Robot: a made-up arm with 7 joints.
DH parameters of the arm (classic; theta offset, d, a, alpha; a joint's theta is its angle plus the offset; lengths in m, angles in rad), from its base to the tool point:
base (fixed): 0.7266 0 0.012 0
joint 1: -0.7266 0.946 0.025 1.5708
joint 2: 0 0.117 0.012 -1.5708
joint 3: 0 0.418 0.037 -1.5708
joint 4: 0 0.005 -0.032 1.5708
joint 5: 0 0.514 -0.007 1.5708
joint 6: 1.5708 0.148 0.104 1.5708
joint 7: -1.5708 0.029 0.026 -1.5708
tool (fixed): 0 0.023 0 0
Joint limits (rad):
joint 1: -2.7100..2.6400
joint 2: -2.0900..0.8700
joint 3: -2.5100..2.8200
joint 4: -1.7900..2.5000
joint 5: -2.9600..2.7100
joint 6: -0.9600..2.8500
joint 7: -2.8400..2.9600
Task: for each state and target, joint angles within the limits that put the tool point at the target. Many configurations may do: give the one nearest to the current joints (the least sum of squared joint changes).
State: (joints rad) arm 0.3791 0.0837 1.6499 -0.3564 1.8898 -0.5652 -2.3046
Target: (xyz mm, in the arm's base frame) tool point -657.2 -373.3 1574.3
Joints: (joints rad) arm 0.2631 0.8046 1.6793 -0.3416 1.9589 -0.2807 -2.3832
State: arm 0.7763 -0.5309 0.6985 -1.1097 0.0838 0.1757 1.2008
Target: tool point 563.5 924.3 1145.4
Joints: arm 1.4926 -1.4102 0.9874 -0.6287 0.1842 0.0573 1.2306
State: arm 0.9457 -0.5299 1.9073 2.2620 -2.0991 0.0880 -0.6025
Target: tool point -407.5 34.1 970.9
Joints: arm 0.9732 -0.0535 1.9468 2.4634 -2.1140 0.1371 -0.5085
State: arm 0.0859 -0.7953 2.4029 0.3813 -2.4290 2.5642 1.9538
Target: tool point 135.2 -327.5 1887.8
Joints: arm -0.3001 -0.3492 2.6204 0.1801 -2.2812 1.7038 1.9831
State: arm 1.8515 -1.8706 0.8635 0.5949 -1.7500 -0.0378 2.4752
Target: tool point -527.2 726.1 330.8
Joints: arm 2.1842 -2.0669 0.8286 0.5572 -1.7153 0.0195 2.3600
